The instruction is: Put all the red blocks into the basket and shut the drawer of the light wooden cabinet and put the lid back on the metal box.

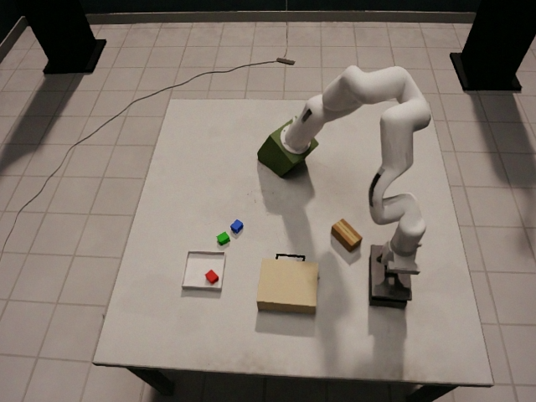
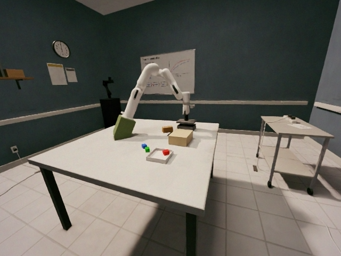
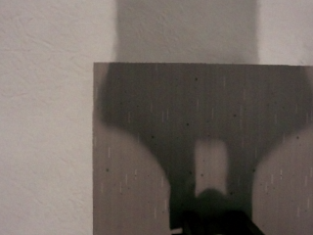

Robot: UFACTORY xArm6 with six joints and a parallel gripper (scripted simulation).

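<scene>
Now: hand 3 cm above the grey metal lid. Round my hand: blue block 55 cm to the right, 23 cm behind, 11 cm below; light wooden cabinet 35 cm to the right, 8 cm below, 2 cm ahead; drawer 35 cm to the right, 8 cm below, 1 cm ahead.
</scene>
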